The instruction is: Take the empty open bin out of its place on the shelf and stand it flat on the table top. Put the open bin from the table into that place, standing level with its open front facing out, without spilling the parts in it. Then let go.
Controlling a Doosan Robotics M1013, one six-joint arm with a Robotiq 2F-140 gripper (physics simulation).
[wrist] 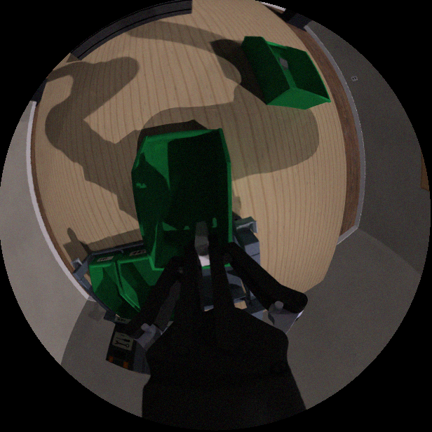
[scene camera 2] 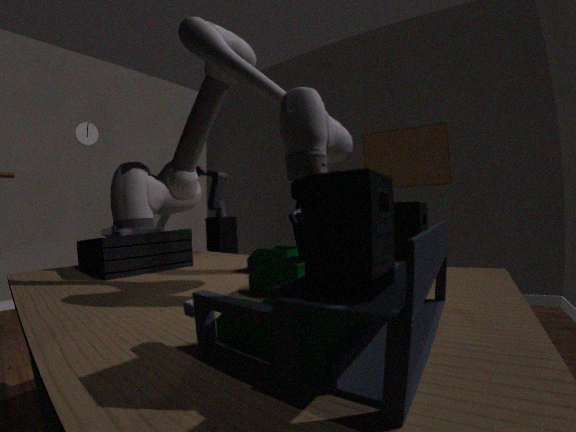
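Where they show: arm's base, origin of its link: (scene camera 2: 134, 234).
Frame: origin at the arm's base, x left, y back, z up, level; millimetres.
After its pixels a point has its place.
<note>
A green open bin (scene camera 2: 277, 277) {x 50, y -672, z -75 mm} (wrist: 195, 175) has its far end out over the table in front of the shelf (scene camera 2: 425, 280) {x -119, y -1006, z -9 mm} (wrist: 250, 245), and overlaps the shelf's front in the wrist view. It looks empty; whether it rests on something is unclear. My gripper (wrist: 202, 229) is shut, its closed tips over the shelf-side end of this bin, with nothing seen clamped; contact is hard to tell. In the scene view a black box mostly hides the gripper. The other green bin (scene camera 2: 265, 255) {x 259, y -439, z -72 mm} (wrist: 310, 75) stands on the table farther out, with a small grey item inside.
More green bins (wrist: 105, 280) (wrist: 132, 277) sit in the shelf beside the place at the left in the wrist view. The black box (scene camera 2: 340, 230) {x -158, y -935, z 41 mm} stands on the shelf's top. A dark slatted base (scene camera 2: 145, 252) {x -19, y -145, z -54 mm} carries the arm on the wooden table (scene camera 2: 480, 340) {x 23, y -1062, z -126 mm}.
</note>
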